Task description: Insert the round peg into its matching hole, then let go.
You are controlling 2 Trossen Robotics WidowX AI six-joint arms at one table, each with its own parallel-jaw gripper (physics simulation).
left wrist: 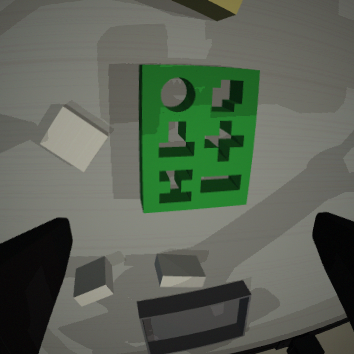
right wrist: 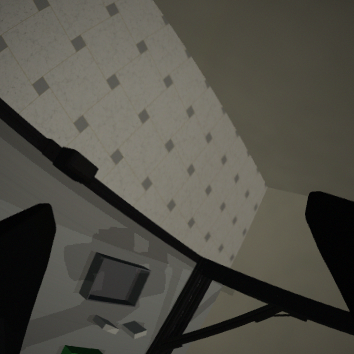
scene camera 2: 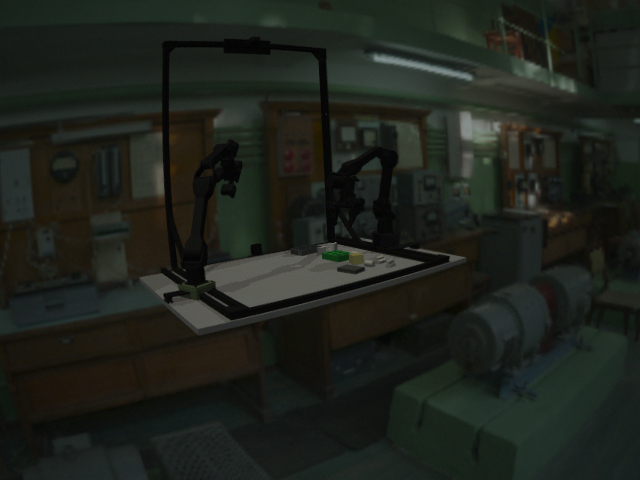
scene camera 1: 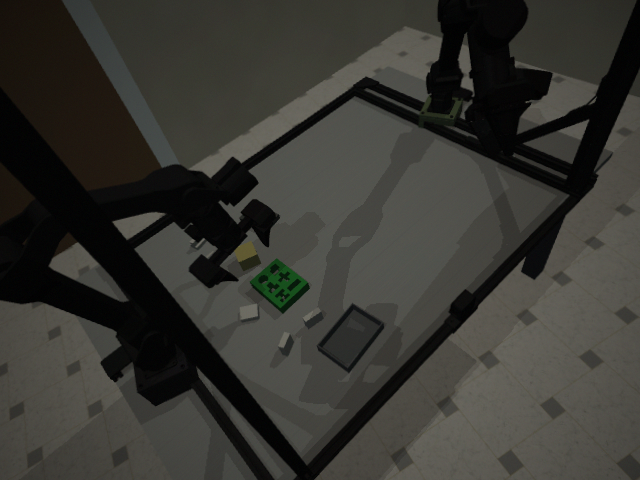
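Note:
The green board (scene camera 1: pixel 281 304) (scene camera 2: pixel 334 255) (left wrist: pixel 150 165) (right wrist: pixel 81 350) lies flat; its round hole shows at a corner in the left wrist view, with table surface visible through it. White pieces lie beside it: one (scene camera 1: pixel 249 312) (left wrist: pixel 74 138), another (scene camera 1: pixel 312 317) (left wrist: pixel 180 270) (right wrist: pixel 106 325) and another (scene camera 1: pixel 284 342) (left wrist: pixel 93 280) (right wrist: pixel 135 330). I cannot tell which piece is the round peg. My left gripper (scene camera 1: pixel 251 261) (left wrist: pixel 196 229) is open and empty, raised above the table near the board. My right gripper (right wrist: pixel 182 211) is open and empty, high at its own end of the table.
A dark tray (scene camera 1: pixel 335 325) (left wrist: pixel 192 299) (right wrist: pixel 141 287) lies near a table edge. A yellow block (scene camera 1: pixel 247 254) (scene camera 2: pixel 356 257) (left wrist: pixel 215 7) stands by the board. A dark flat object (scene camera 2: pixel 351 268) lies nearer scene camera 2. Another white piece (scene camera 1: pixel 197 242) shows beside the left arm.

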